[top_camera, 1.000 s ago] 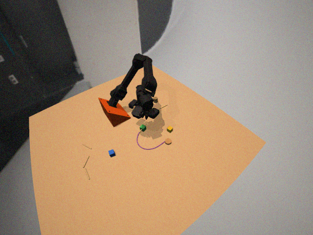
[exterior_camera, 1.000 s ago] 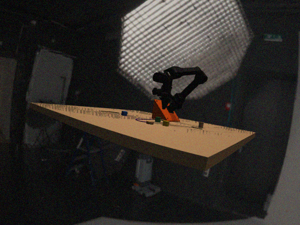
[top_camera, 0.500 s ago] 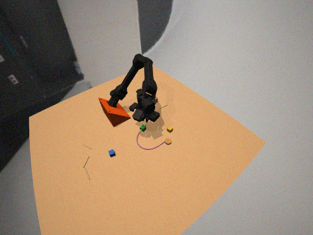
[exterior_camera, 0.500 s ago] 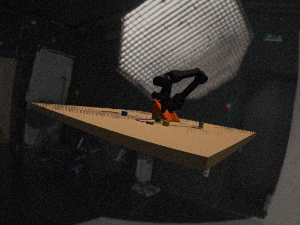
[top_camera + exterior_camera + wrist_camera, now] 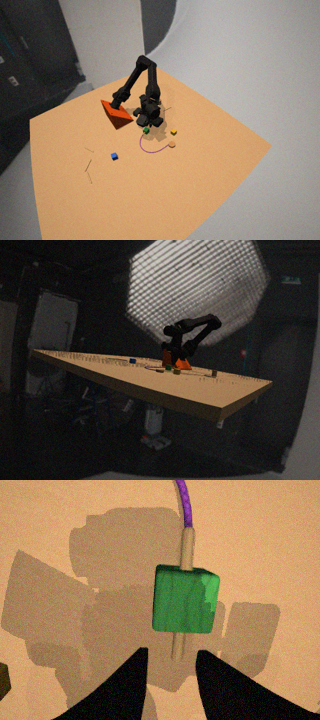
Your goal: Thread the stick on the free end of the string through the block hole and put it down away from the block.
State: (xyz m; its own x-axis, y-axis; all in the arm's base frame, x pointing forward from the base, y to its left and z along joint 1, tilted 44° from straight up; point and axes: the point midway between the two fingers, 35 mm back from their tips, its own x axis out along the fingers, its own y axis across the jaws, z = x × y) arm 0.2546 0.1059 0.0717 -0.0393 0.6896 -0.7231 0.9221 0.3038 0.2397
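Right now my gripper tip is 30 mm to the left of the green cube, 20 mm above it and 10 mm short of it. Also, from my gripper tip: thin wooden stick: 40 mm to the right, 20 mm below, 10 mm ahead; then yellow cube: 110 mm to the left, 110 mm ahead, 20 mm below; then round wooden button: 180 mm ahead, 50 mm to the left, 30 mm below.
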